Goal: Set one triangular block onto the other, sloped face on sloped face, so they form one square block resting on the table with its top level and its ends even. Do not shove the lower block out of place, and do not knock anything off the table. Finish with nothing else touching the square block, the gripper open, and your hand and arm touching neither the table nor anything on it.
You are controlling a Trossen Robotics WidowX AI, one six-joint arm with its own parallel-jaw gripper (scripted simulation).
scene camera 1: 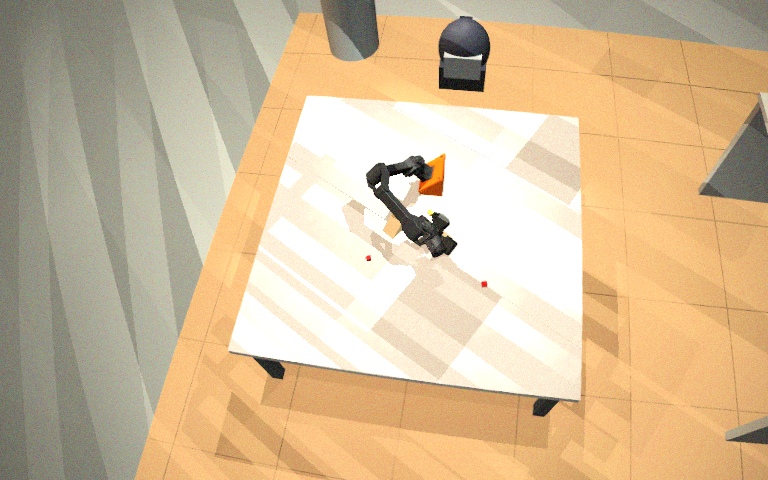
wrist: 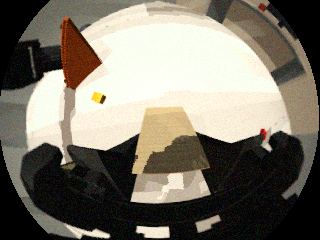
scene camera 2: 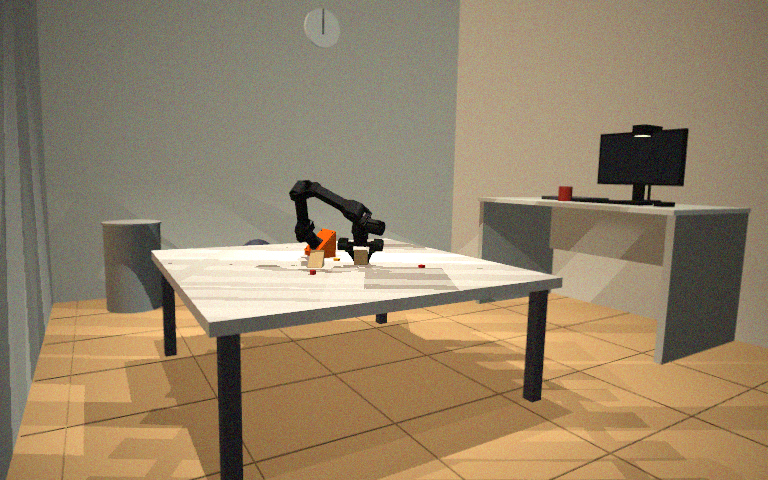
Scene:
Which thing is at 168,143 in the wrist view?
A tan triangular block.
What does my gripper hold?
A tan triangular block.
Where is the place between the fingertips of my gripper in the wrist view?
166,134

